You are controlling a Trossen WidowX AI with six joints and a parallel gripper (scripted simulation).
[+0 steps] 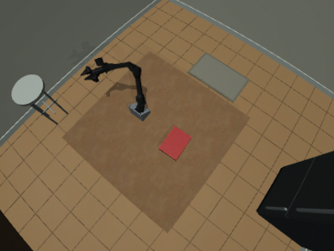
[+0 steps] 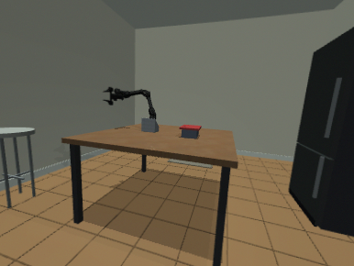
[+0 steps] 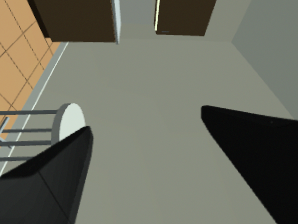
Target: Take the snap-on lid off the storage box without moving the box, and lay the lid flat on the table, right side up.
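My gripper tip is now 930 mm short of the red lid, 260 mm above it and 170 mm to the right of it. Also, from my gripper tip: storage box: 930 mm ahead, 310 mm below, 170 mm to the left.
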